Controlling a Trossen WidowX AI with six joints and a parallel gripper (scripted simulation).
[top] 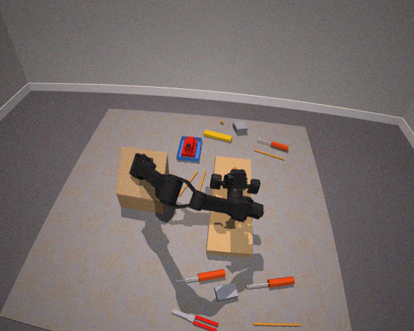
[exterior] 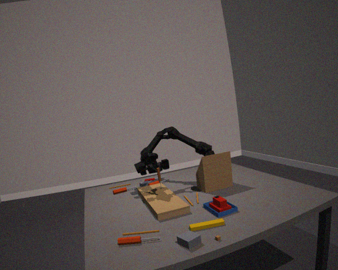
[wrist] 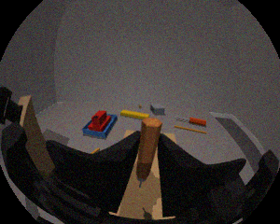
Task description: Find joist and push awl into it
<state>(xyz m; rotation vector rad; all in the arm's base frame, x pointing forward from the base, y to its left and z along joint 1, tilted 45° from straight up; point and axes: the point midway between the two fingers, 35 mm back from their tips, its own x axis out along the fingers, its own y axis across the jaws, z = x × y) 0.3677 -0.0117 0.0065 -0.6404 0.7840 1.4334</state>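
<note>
Right now my gripper tip is 1 cm to the left of the awl and 6 cm above it. Also, from my gripper tip: blue tray 23 cm behind, 30 cm to the left, 19 cm below; then red stud finder 23 cm behind, 29 cm to the left, 15 cm below; then yellow bar 8 cm behind, 43 cm to the left, 19 cm below.
</note>
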